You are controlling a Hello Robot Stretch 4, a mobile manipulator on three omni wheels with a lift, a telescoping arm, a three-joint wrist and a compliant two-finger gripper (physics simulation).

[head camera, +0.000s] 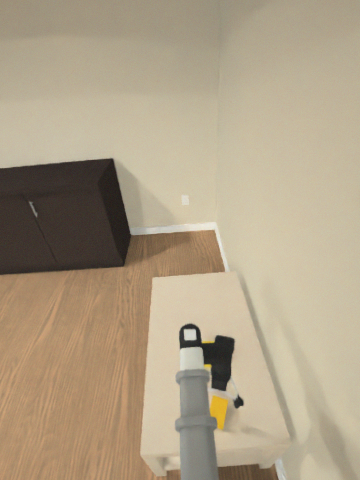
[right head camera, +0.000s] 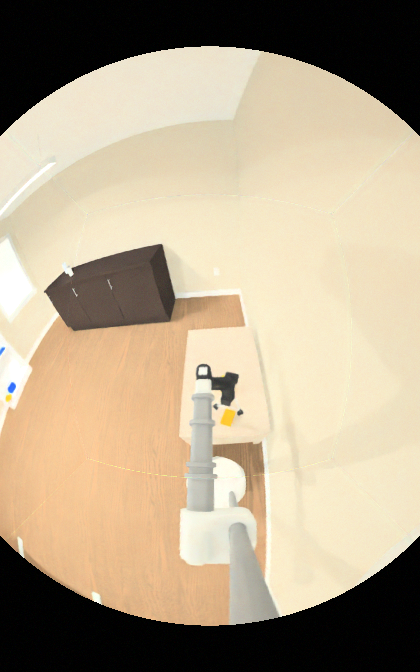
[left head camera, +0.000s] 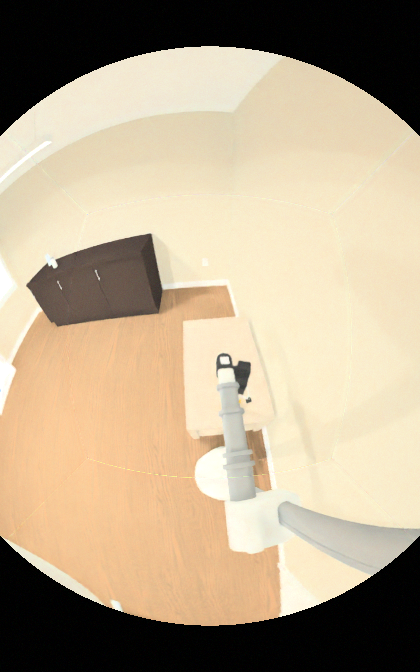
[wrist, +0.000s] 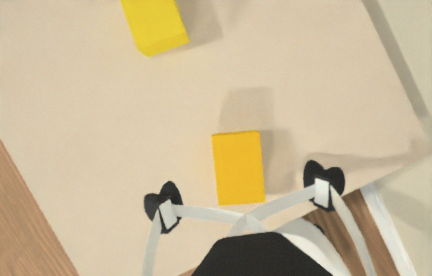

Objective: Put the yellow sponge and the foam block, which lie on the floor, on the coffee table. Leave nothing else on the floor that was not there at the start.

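Places are measured from the robot's base along level axes (x ahead, y left, z up), in centimetres.
Pixels of known places: gripper, fingertip midpoint: (head camera: pixel 218 399) (wrist: pixel 241 187).
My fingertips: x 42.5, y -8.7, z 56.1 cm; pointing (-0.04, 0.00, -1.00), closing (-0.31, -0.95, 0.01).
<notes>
Behind a point stands the place of what it marks.
An orange-yellow block (head camera: pixel 218 413) {x 41.0, y -8.7, z 46.7 cm} (right head camera: pixel 228 418) (wrist: pixel 239 169) {x 42.1, y -8.8, z 46.7 cm} lies on the near part of the pale coffee table (head camera: pixel 185 300) {x 99.8, y 1.4, z 42.2 cm} (left head camera: pixel 210 340) (right head camera: pixel 215 342) (wrist: pixel 75 115) {x 59.0, y 9.2, z 42.3 cm}. A brighter yellow block (head camera: pixel 207 343) (wrist: pixel 156 25) {x 62.8, y -7.7, z 46.7 cm} lies farther along the table; the arm and wrist partly hide it in the head view, and the wrist view cuts it off at the top. Which of them is the sponge I cannot tell for certain. My gripper (right head camera: pixel 228 409) (wrist: pixel 241 187) {x 42.5, y -8.7, z 56.1 cm} is open and empty, above the table. In the wrist view its fingertips stand wide apart, left and right of the orange-yellow block's lower end, clear of it.
A wall runs close along the table's right side. A dark cabinet (head camera: pixel 75 220) {x 177.6, y 88.2, z 56.7 cm} (left head camera: pixel 120 280) (right head camera: pixel 130 290) stands at the back left. The robot's white round base (left head camera: pixel 210 475) (right head camera: pixel 230 477) is near the table's front end. Wooden floor (head camera: pixel 75 375) {x 80.5, y 76.4, z -2.7 cm} stretches left of the table.
</notes>
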